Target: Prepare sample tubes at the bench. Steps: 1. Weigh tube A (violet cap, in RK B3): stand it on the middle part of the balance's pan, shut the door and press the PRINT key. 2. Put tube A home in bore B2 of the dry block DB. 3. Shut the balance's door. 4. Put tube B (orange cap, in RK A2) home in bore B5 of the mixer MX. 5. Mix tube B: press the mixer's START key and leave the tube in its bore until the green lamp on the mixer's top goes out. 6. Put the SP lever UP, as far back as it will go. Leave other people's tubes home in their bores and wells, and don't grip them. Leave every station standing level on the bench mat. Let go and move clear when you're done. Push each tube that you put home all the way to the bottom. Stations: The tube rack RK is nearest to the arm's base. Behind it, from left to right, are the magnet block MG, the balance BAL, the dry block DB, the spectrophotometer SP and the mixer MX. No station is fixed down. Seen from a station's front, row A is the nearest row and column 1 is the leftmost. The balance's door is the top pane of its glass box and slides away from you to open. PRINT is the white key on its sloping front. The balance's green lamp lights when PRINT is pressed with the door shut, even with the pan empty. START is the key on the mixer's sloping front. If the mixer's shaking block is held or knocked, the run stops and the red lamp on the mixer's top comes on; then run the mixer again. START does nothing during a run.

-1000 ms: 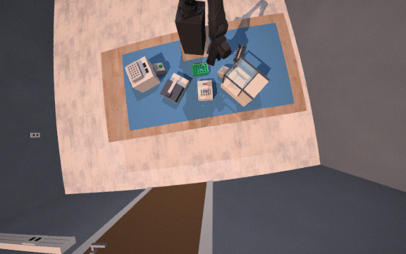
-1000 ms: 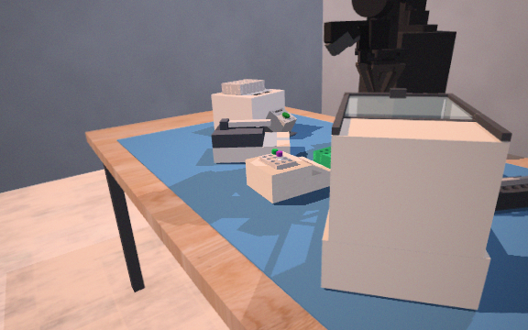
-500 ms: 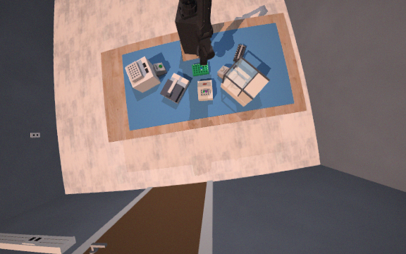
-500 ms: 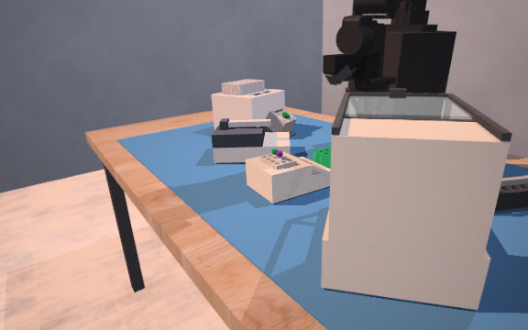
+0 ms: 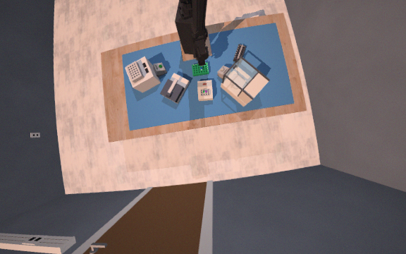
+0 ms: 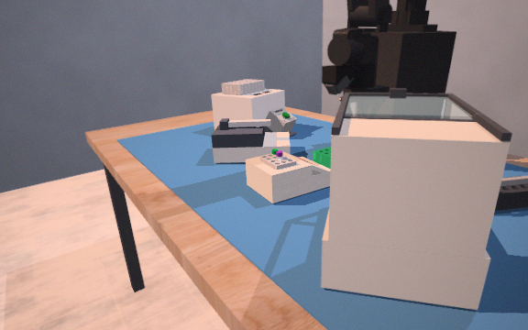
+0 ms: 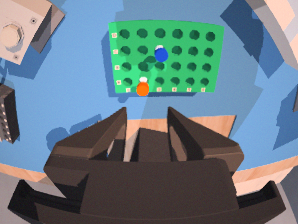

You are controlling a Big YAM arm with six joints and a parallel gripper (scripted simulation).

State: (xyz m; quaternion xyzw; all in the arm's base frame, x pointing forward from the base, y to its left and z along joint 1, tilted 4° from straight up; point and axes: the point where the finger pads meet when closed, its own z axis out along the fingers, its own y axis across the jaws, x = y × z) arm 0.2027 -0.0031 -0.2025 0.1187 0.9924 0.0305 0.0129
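Right now the orange-capped tube is 70 mm below my hand. The rest, counted from my hand: dry block: 210 mm ahead, 50 mm to the right, 70 mm below; then rack: 20 mm ahead, 30 mm to the right, 90 mm below; then blue-capped tube: 30 mm ahead, 20 mm to the right, 70 mm below.
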